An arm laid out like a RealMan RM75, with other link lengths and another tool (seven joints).
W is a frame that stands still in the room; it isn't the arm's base.
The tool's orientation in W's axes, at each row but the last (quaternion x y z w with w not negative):
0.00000, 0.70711, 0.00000, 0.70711
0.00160, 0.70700, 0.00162, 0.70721
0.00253, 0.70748, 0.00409, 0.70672
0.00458, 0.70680, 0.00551, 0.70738
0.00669, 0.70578, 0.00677, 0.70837
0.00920, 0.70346, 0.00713, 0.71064
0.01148, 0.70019, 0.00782, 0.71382
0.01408, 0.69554, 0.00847, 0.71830
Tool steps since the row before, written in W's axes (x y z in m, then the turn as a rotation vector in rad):
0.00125, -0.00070, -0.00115, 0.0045, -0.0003, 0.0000
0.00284, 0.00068, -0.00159, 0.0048, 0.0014, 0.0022
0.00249, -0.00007, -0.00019, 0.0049, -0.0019, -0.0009
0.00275, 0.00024, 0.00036, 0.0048, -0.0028, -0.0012
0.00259, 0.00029, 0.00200, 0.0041, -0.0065, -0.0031
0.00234, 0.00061, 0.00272, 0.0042, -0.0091, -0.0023
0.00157, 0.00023, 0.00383, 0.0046, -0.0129, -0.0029
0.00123, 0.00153, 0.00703, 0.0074, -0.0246, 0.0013
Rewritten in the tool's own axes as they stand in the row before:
0.00115, -0.00070, 0.00125, 0.0000, -0.0003, 0.0045
0.00159, 0.00067, 0.00284, -0.0022, 0.0014, 0.0048
0.00019, -0.00008, 0.00249, 0.0009, -0.0019, 0.0049
-0.00035, 0.00024, 0.00275, 0.0012, -0.0028, 0.0048
-0.00198, 0.00033, 0.00260, 0.0030, -0.0066, 0.0041
-0.00268, 0.00068, 0.00237, 0.0021, -0.0091, 0.0042
-0.00379, 0.00034, 0.00164, 0.0026, -0.0130, 0.0046
-0.00693, 0.00176, 0.00144, -0.0018, -0.0245, 0.0076

